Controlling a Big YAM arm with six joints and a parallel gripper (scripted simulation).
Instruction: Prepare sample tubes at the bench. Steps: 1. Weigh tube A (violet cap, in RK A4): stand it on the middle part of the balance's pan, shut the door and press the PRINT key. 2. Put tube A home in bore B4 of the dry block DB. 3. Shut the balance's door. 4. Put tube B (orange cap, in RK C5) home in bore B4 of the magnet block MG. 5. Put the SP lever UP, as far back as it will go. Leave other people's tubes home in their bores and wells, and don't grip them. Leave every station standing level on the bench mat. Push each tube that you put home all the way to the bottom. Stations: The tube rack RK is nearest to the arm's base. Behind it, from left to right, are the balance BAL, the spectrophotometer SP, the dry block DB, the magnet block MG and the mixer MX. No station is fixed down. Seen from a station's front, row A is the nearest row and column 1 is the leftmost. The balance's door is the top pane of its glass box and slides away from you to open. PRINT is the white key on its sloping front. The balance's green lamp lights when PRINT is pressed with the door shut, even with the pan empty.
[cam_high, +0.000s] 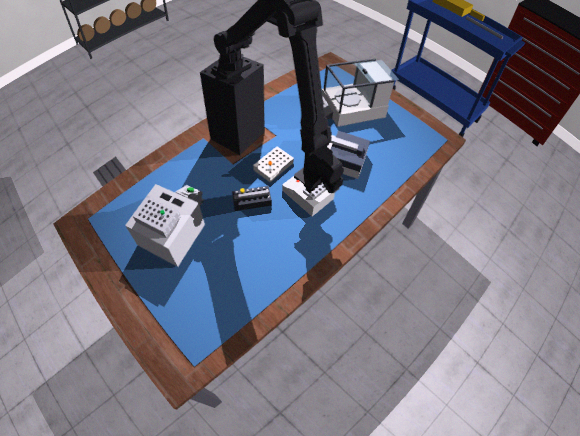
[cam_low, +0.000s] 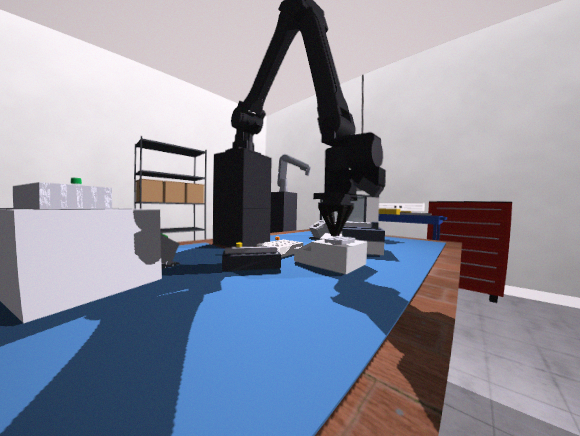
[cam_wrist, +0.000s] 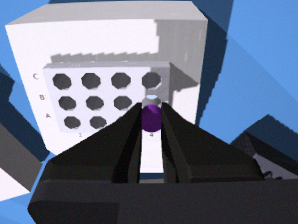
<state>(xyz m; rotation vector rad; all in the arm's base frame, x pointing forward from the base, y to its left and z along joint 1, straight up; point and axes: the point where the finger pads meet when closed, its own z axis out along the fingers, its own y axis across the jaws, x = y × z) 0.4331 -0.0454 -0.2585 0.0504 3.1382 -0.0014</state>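
My hand is 2 cm above the violet-capped tube. From my hand the other things lie so: magnet block MG 15 cm behind, 13 cm to the right, 6 cm below; then tube rack RK 21 cm behind, 3 cm to the left, 7 cm below; then dry block 3 cm behind, 3 cm to the left, 5 cm below.
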